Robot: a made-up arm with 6 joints. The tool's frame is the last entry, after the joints.
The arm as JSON. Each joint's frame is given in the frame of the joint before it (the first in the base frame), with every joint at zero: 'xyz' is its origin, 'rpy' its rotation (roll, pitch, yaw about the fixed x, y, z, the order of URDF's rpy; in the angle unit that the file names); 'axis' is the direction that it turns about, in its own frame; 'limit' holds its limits. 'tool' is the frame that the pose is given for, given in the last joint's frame.
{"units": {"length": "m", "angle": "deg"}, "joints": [
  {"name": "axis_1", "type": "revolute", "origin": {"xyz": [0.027, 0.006, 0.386], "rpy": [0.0, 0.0, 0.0]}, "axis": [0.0, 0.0, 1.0], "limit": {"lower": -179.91, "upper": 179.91}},
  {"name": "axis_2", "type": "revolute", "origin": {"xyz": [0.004, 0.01, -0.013], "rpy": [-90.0, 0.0, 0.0]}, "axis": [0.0, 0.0, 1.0], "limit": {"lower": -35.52, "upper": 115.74}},
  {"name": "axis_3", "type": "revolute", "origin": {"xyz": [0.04, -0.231, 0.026], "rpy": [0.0, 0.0, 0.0]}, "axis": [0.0, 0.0, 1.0], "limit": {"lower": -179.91, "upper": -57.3}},
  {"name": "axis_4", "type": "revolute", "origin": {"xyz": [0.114, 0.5, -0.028], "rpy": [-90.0, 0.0, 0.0]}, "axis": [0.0, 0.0, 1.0], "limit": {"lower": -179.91, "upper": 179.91}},
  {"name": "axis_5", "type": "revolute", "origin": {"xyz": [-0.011, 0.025, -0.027], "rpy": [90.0, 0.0, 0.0]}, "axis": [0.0, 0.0, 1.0], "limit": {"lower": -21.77, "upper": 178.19}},
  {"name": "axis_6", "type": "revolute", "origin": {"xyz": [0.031, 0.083, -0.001], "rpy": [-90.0, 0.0, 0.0]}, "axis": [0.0, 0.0, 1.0], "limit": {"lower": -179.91, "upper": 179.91}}
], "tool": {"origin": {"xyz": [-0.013, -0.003, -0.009], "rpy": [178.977, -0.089, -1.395]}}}
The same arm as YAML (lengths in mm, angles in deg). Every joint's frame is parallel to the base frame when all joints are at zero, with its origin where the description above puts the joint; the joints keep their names.
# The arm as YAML. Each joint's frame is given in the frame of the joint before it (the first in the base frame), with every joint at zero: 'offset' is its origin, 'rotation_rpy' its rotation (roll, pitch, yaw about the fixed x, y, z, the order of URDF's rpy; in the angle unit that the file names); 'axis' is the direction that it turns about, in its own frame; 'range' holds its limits. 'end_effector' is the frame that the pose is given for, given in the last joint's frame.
length_unit: mm
angle_unit: deg
chain:
  - id: axis_1
    offset: [27.0, 6.0, 386.0]
    rotation_rpy: [0.0, 0.0, 0.0]
    axis: [0.0, 0.0, 1.0]
    range: [-179.91, 179.91]
  - id: axis_2
    offset: [4.0, 10.0, -13.0]
    rotation_rpy: [0.0, 0.0, 0.0]
    axis: [0.0, 1.0, 0.0]
    range: [-35.52, 115.74]
  - id: axis_3
    offset: [40.0, 26.0, 231.0]
    rotation_rpy: [0.0, 0.0, 0.0]
    axis: [0.0, 1.0, 0.0]
    range: [-179.91, -57.3]
  - id: axis_4
    offset: [114.0, -28.0, -500.0]
    rotation_rpy: [0.0, 0.0, 0.0]
    axis: [0.0, 0.0, -1.0]
    range: [-179.91, 179.91]
  - id: axis_5
    offset: [-11.0, -25.0, 27.0]
    rotation_rpy: [0.0, 0.0, 0.0]
    axis: [0.0, 1.0, 0.0]
    range: [-21.77, 178.19]
  - id: axis_6
    offset: [31.0, -1.0, -83.0]
    rotation_rpy: [0.0, 0.0, 0.0]
    axis: [0.0, 0.0, -1.0]
    range: [-179.91, 179.91]
end_effector:
  offset: [-13.0, 3.0, 9.0]
  rotation_rpy: [-1.02, 0.09, 1.4]

